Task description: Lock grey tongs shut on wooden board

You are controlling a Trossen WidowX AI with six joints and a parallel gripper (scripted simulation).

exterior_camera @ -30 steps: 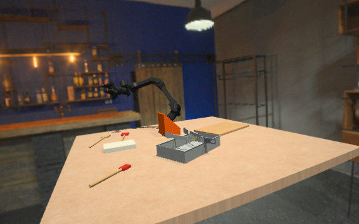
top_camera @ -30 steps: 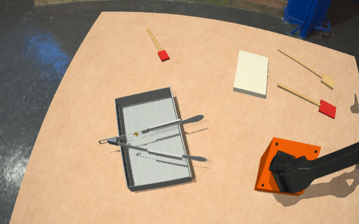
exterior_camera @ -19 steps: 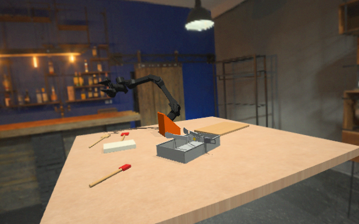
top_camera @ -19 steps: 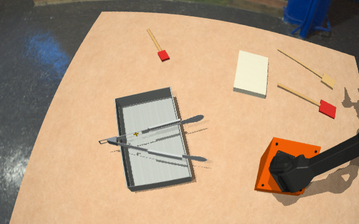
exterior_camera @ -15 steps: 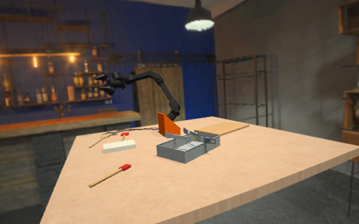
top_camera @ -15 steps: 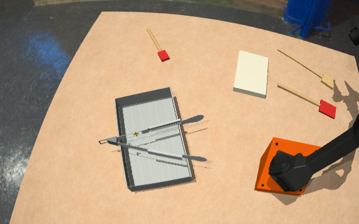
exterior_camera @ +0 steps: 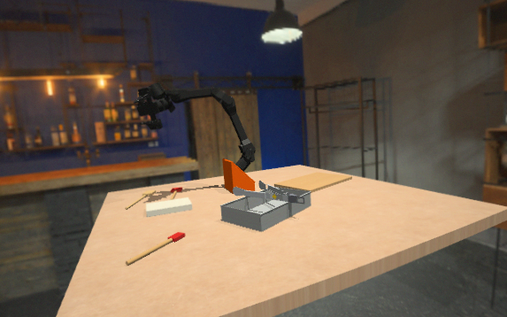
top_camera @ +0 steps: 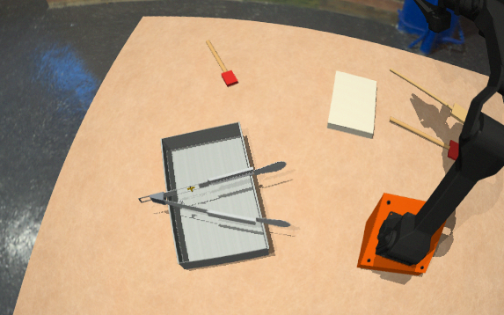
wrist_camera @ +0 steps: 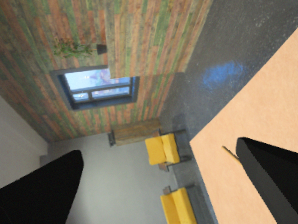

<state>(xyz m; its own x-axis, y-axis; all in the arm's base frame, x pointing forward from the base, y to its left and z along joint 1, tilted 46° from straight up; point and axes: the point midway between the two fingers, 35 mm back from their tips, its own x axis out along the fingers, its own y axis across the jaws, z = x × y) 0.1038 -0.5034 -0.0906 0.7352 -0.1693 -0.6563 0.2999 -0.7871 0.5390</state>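
My gripper tip is 47 cm to the right of the yellow piece, 34 cm short of it and 34 cm above it. Also, from my gripper tip: grey roasting tin 46 cm to the left, 38 cm below, 30 cm ahead; then cream block 40 cm below, 9 cm to the left, 7 cm ahead; then wooden board 83 cm to the left, 40 cm below, 5 cm behind.
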